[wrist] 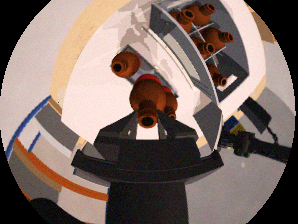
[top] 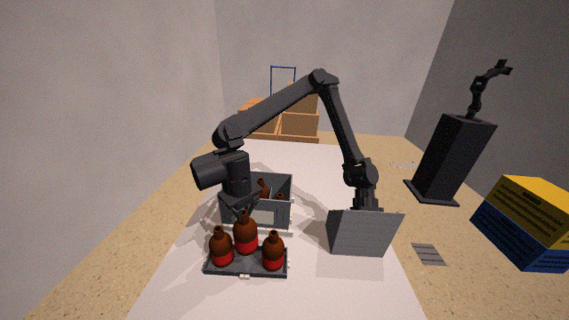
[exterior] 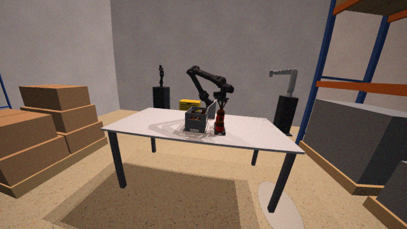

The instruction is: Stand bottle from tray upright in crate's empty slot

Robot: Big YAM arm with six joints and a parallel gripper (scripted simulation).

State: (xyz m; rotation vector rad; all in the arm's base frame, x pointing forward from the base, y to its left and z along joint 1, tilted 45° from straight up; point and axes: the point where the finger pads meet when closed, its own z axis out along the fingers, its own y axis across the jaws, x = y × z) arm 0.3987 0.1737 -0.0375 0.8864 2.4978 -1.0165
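The brown bottle is 60 mm below my hand. The rest, counted from my hand: grey crate (220 mm to the right, 140 mm below, 10 mm ahead); dark tray (220 mm below).
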